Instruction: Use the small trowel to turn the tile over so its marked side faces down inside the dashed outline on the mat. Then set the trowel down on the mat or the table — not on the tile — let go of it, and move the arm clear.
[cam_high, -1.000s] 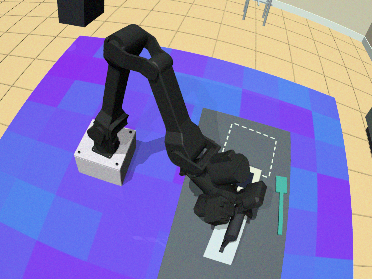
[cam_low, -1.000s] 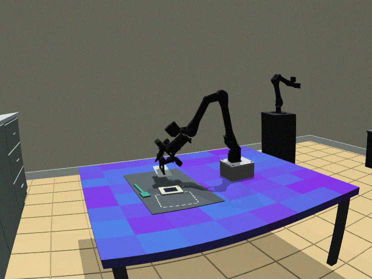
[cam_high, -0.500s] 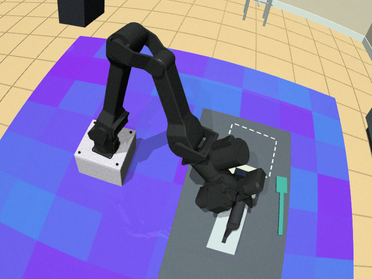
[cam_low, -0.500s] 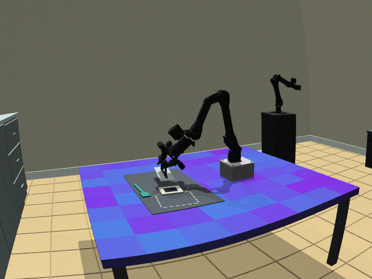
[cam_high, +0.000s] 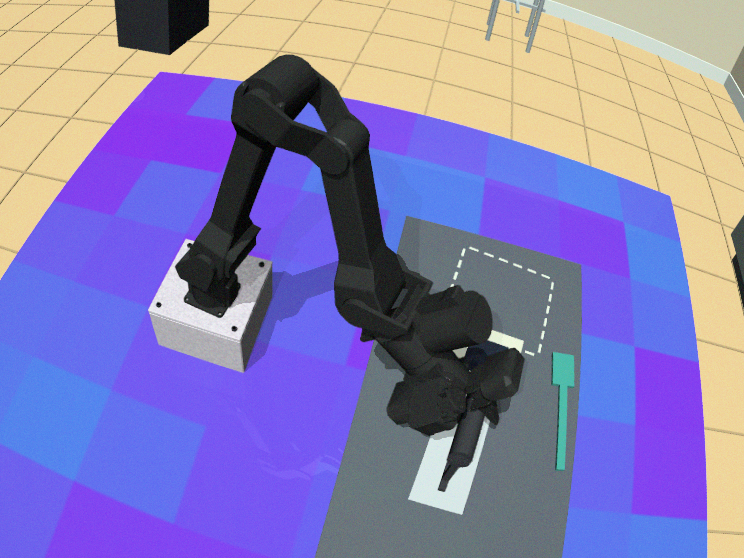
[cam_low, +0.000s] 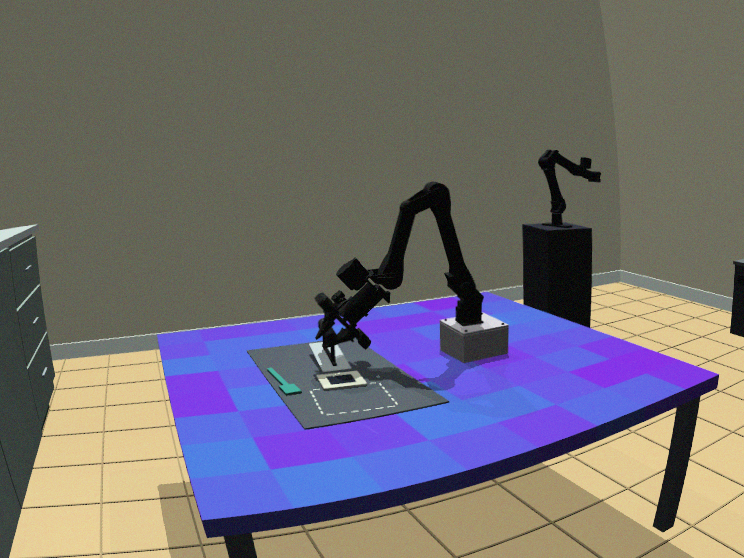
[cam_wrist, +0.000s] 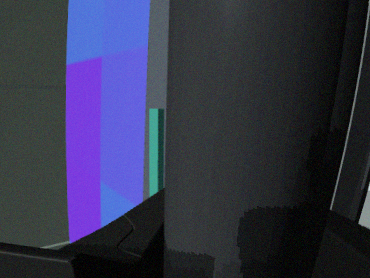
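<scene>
My gripper tip is 10 mm past the dark mat, 80 mm to the right of it and 80 mm above it. Round my gripper tip: cream tile (20 mm behind, 140 mm to the left, 60 mm below); then green trowel (120 mm ahead, 120 mm to the left, 60 mm below).
</scene>
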